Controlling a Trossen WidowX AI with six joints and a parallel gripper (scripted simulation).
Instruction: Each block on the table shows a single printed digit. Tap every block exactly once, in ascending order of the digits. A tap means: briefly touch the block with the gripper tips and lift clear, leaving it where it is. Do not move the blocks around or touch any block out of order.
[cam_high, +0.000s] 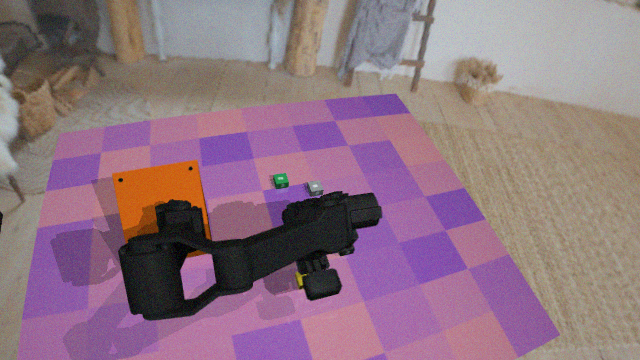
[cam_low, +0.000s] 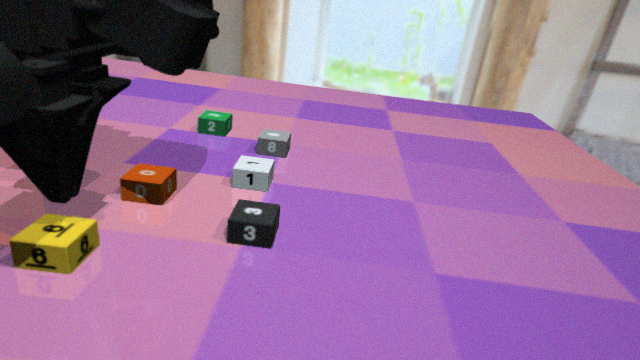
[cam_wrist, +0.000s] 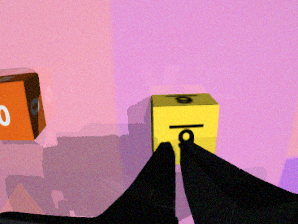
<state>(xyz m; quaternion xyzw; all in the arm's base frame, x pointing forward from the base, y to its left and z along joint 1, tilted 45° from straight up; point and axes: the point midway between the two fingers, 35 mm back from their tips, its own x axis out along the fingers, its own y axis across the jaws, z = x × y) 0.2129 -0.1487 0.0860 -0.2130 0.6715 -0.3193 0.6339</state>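
My gripper tip is now 10 mm to the left of the yellow block and 30 mm above it. Also, from my gripper tip: white 1 block (100 mm ahead, 120 mm to the left, 30 mm below); orange 0 block (20 mm ahead, 80 mm to the left, 30 mm below); black 3 block (110 mm ahead, 30 mm to the left, 30 mm below).
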